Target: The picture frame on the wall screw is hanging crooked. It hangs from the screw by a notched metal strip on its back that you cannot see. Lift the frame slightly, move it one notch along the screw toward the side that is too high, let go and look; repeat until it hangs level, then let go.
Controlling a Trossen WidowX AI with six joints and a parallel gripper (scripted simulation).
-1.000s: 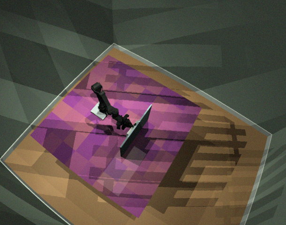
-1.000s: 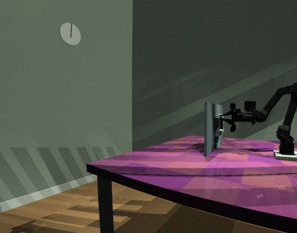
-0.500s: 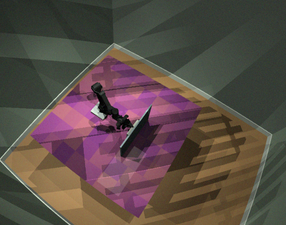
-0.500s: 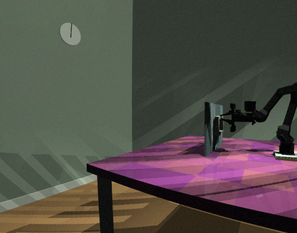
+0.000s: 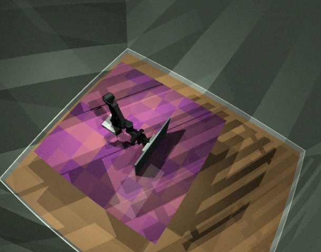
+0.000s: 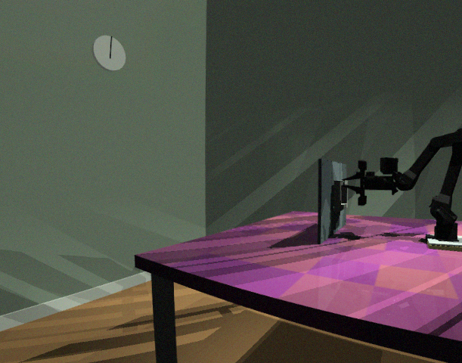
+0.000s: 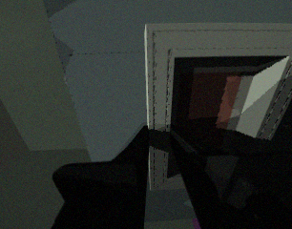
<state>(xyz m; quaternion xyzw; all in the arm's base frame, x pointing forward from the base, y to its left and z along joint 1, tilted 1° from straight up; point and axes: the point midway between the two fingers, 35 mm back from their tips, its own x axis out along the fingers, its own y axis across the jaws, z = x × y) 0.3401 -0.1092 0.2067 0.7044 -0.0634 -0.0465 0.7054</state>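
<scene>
Right now my gripper tip is 1 cm short of the picture frame and 5 cm above it. The rest, counted from my gripper tip: wall panel 2 cm ahead, 6 cm below.
</scene>
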